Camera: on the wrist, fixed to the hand. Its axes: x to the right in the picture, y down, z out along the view.
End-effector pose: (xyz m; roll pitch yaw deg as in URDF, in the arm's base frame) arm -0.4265 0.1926 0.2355 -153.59 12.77 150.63
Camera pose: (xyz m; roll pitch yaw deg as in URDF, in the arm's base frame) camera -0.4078 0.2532 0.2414 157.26 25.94 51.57
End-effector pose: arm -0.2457 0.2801 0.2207 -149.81 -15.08 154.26
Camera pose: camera -0.2278 0.3407 0.2283 -171.16 30.56 70.54
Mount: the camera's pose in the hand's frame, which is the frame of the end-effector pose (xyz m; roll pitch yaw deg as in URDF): 0.0118 0.0516 -0.0354 -7.34 -0.87 92.37
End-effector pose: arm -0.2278 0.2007 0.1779 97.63 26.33 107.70
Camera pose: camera -0.2654 0.2258 0.2227 100.75 -64.69 87.49
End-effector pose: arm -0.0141 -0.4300 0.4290 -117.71 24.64 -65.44
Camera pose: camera -0.0650 -0.4517 0.3975 125.05 52.48 162.34
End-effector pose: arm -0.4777 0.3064 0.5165 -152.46 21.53 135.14
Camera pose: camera -0.4436 0.3601 0.5192 147.50 25.28 31.52
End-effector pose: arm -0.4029 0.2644 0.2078 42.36 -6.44 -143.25
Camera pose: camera -0.3744 0.2083 0.2177 -18.26 -42.48 -44.05
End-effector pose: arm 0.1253 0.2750 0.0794 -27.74 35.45 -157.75
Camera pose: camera 0.1572 0.2565 0.0275 31.99 20.11 -49.40
